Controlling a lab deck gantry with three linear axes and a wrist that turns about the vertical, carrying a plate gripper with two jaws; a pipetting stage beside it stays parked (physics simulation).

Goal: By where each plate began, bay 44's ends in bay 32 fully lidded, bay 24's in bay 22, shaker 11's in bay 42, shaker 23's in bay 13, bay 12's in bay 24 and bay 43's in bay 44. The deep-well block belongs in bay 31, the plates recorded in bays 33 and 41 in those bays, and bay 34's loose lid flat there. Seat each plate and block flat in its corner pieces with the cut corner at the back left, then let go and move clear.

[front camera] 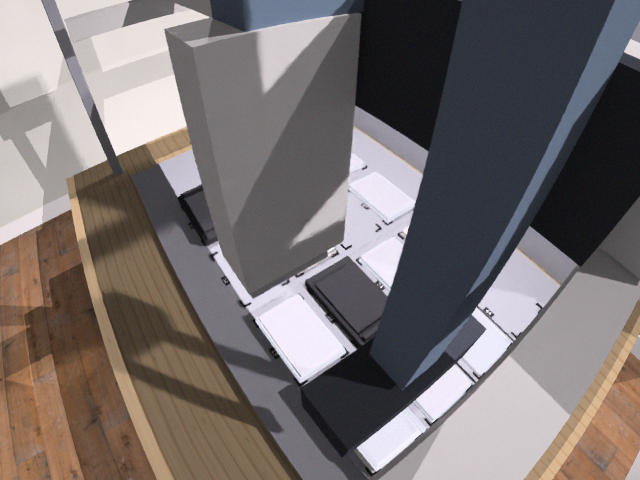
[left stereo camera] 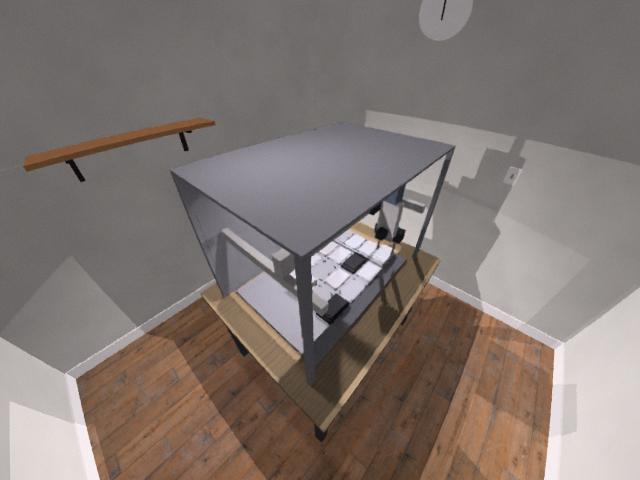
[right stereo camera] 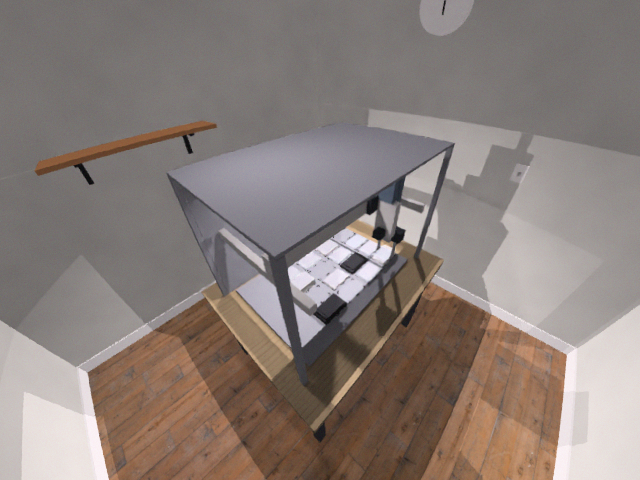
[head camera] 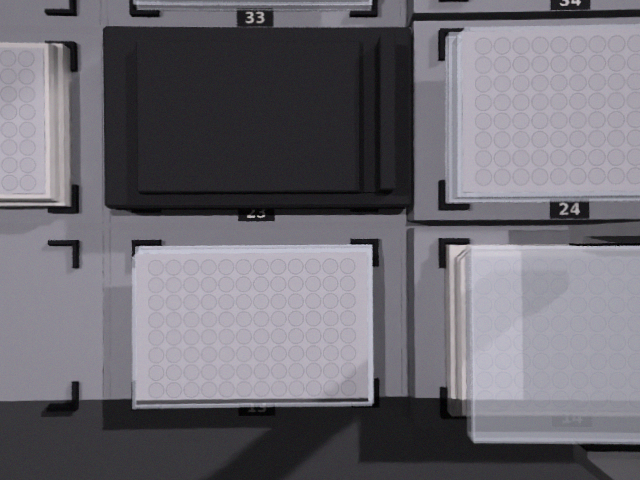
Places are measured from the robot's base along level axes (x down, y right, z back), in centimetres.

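Pixels of known places: gripper, fingertip midpoint: (left stereo camera: 384, 252) (right stereo camera: 384, 252) (head camera: 611, 341); robot's base, origin of the base link: (front camera: 182, 207) (left stereo camera: 332, 322) (right stereo camera: 328, 322).
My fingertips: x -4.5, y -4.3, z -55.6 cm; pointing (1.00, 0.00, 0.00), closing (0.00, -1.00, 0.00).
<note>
Ahead of a thing's pixels: the offset from my fingertips to its top centre. "*": to the spot under its first point.
A translucent lid @(dx -0.6, dy +0.0, dz +0.0 cm) (head camera: 558, 351) (front camera: 390, 439) hangs level over a cream-edged plate @(dx +1.6, dy +0.0, dz +0.0 cm) (head camera: 452, 330) in bay 14, looking larger than it. My gripper (left stereo camera: 387, 250) (right stereo camera: 386, 250) is over that bay, its two fingers beside the lid, shut on it; the fingers are hidden in the front view. A clear-edged plate @(dx +3.1, dy +0.0, dz +16.4 cm) (head camera: 253, 328) (front camera: 299, 335) sits in bay 13 inside its corner pieces. Another plate @(dx +1.6, dy -10.7, dz +0.0 cm) (head camera: 558, 111) (front camera: 444, 392) is in bay 24. The shaker @(dx +1.4, dy -10.8, dz +16.0 cm) (head camera: 248, 116) (front camera: 351, 294) at bay 23 is bare. A cream plate @(* dx +3.7, dy -10.7, dz +26.6 cm) (head camera: 59, 124) stands left of it, in bay 22.
A plate edge @(* dx +3.9, dy -17.2, dz +16.4 cm) (head camera: 253, 4) shows at bay 33. Bay 12, left of bay 13, shows bare corner pieces @(* dx +4.3, dy -3.9, dz +26.1 cm) (head camera: 76, 253). Another dark shaker @(dx +1.4, dy -0.1, dz +49.6 cm) (front camera: 199, 211) is at the far left. A large grey block (front camera: 279, 155) and the blue column (front camera: 480, 170) hide much of the deck in the front view.
</note>
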